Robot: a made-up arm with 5 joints.
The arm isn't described. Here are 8 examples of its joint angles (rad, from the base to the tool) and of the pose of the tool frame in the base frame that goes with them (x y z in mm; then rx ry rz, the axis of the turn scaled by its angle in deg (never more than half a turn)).
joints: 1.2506 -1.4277 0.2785 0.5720 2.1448
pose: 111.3 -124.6 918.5 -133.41 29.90 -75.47
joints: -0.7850 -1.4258 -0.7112 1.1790 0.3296
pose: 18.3 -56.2 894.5 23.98 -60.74 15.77
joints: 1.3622 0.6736 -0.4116 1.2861 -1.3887
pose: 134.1 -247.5 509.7 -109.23 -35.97 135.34
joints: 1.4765 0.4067 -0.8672 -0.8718 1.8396
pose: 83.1 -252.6 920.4 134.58 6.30 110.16
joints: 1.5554 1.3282 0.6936 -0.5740 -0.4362
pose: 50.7 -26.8 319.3 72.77 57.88 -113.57
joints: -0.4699 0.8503 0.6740 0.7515 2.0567
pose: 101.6 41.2 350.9 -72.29 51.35 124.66
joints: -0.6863 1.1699 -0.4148 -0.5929 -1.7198
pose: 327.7 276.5 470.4 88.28 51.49 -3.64
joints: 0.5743 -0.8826 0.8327 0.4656 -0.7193
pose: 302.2 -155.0 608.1 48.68 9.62 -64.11
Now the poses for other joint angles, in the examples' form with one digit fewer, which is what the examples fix.
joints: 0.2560 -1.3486 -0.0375 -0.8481 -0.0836
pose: -10 4 956 14.4 -135.8 -5.6
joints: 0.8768 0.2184 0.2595 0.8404 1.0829
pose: 230 -235 491 -26.9 68.5 -21.1
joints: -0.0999 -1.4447 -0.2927 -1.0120 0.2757
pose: -132 -35 890 34.8 -163.7 -17.0
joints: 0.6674 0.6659 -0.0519 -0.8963 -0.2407
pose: 358 -251 581 16.1 -28.9 -56.6
